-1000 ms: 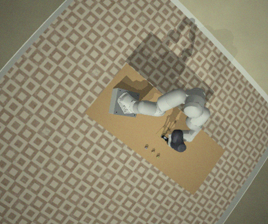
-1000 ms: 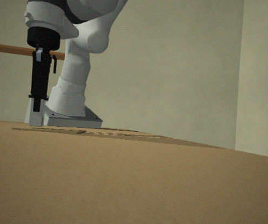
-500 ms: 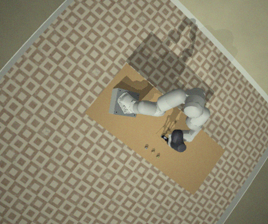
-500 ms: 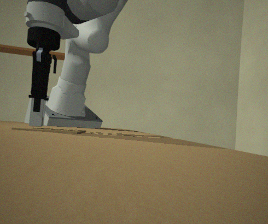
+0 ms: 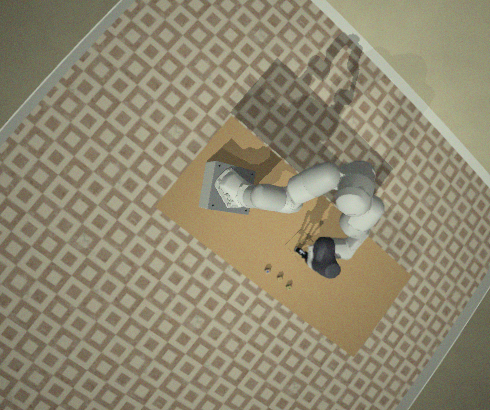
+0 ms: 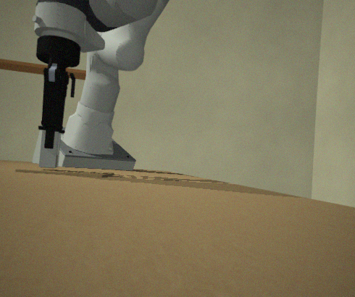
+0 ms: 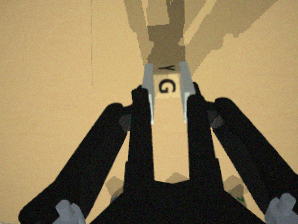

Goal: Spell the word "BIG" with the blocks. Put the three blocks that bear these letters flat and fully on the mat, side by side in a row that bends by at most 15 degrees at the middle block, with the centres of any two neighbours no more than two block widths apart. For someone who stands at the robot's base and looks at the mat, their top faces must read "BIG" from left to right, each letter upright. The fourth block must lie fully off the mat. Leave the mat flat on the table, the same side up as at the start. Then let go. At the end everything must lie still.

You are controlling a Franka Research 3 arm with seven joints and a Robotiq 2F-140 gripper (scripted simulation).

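Right now the thin mat is 10 mm behind my hand, 40 mm to the left of it and 40 mm below it.
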